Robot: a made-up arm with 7 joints. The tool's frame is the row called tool. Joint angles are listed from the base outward.
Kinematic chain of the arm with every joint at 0, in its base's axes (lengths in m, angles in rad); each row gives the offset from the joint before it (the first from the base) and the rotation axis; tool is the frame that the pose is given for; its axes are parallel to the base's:
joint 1: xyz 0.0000 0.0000 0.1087 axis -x
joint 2: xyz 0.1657 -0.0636 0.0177 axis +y
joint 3: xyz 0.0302 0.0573 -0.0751 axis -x
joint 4: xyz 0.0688 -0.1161 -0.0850 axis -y
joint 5: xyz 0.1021 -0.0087 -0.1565 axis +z
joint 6: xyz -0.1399 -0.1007 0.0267 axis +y
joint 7: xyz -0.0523 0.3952 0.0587 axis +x
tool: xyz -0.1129 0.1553 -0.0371
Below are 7 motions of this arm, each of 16 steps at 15 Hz.
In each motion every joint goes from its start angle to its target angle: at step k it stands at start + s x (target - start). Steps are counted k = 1, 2, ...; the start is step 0. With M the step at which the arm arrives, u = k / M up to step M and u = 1 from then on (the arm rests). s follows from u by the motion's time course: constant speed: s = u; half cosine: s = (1 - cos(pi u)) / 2; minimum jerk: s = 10 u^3 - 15 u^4 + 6 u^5.
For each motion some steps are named. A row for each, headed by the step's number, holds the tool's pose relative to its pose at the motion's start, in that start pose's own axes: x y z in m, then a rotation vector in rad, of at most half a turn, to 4 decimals.
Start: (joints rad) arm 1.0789 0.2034 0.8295 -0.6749 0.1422 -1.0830 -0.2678
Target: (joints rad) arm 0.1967 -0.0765 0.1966 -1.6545 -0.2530 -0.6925 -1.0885
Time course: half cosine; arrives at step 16
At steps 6, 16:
6: 0.1007 0.0402 0.1615 0.1057 0.3433 -0.0631
16: 0.1807 -0.2247 0.4067 0.4281 0.5529 0.6239

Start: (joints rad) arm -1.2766 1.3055 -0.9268 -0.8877 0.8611 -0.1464 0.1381
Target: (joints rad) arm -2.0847 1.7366 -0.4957 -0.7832 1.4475 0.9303 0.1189
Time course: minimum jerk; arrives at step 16
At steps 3, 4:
3: -0.0107 -0.0027 0.0224 0.0232 0.0882 0.0094
4: -0.0208 -0.0067 0.0480 0.0481 0.1879 0.0216

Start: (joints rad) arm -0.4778 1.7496 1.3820 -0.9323 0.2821 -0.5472 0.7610
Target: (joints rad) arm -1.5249 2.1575 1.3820 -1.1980 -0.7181 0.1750 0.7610
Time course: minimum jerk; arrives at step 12
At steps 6, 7, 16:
6: 0.2106 -0.0662 -0.1899 -0.4739 -0.1862 -0.2437
7: 0.3006 -0.0992 -0.2213 -0.5772 -0.3136 -0.3321
16: 0.5326 -0.1555 -0.1990 -0.6848 -0.7066 -0.5201

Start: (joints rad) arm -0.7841 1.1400 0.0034 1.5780 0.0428 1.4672 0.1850
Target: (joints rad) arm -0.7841 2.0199 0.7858 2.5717 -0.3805 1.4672 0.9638
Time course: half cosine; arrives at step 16
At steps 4, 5, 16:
4: -0.0291 -0.0034 0.0007 0.0647 -0.0111 0.0253
5: -0.0487 -0.0055 0.0035 0.1016 -0.0120 0.0506
16: -0.3281 -0.1054 0.1968 0.7685 0.3573 0.5529

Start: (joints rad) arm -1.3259 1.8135 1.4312 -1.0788 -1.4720 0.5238 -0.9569
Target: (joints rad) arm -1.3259 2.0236 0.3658 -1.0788 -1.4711 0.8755 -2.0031
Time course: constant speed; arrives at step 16
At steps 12, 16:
12: -0.2677 -0.1866 -0.3254 -1.2614 -0.4808 0.6651
16: -0.2761 -0.2883 -0.3842 -1.6914 -0.7375 0.8321

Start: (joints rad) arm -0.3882 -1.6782 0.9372 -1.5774 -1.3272 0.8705 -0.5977
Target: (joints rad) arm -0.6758 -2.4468 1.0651 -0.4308 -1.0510 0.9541 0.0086
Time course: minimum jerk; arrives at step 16
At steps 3, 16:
3: -0.0303 -0.0182 0.0273 0.0737 -0.0123 0.0635
16: -0.1705 -0.7337 0.2501 1.7683 -0.1321 0.8676

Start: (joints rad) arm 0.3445 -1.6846 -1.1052 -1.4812 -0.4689 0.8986 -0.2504
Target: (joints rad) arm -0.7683 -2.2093 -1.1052 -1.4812 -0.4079 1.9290 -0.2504
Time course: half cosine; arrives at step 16
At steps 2, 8, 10, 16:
2: -0.0097 -0.0056 0.0087 0.0154 -0.0058 0.0143
8: -0.1312 -0.0975 0.0824 0.2016 -0.0728 0.1844
10: -0.1801 -0.1470 0.0947 0.2816 -0.0973 0.2587
16: -0.2510 -0.2383 0.0907 0.4154 -0.1315 0.3946

